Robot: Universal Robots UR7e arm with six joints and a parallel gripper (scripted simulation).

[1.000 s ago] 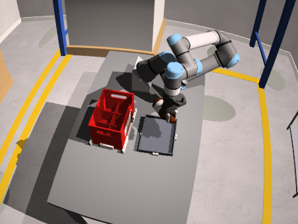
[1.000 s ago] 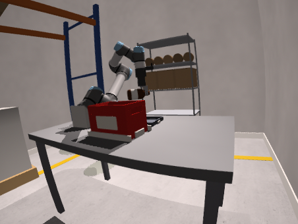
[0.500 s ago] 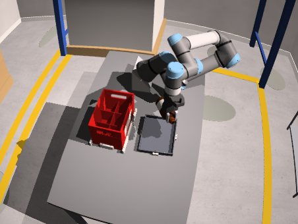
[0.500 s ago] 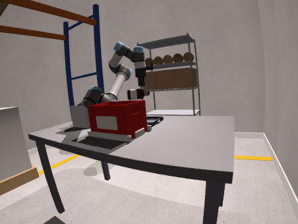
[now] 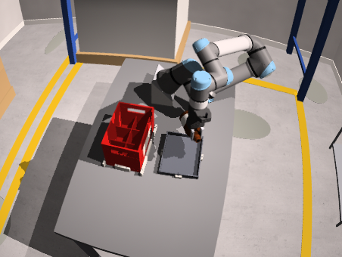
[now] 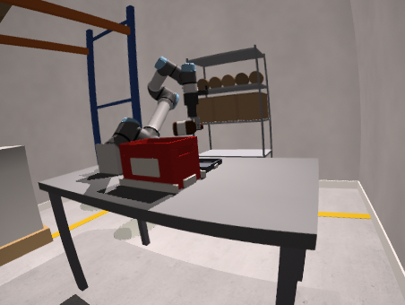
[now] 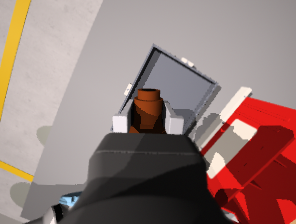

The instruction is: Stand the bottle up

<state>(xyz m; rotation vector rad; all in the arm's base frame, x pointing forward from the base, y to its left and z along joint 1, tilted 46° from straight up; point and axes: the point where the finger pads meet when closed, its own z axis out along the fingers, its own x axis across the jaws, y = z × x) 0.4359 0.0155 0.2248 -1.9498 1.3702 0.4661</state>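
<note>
The bottle is 50 mm behind my hand, 20 mm to the right of it and 10 mm below it. Round my hand: tray 190 mm below, 50 mm to the right, 30 mm behind; then red crate 320 mm to the right, 120 mm below, 50 mm behind.
</note>
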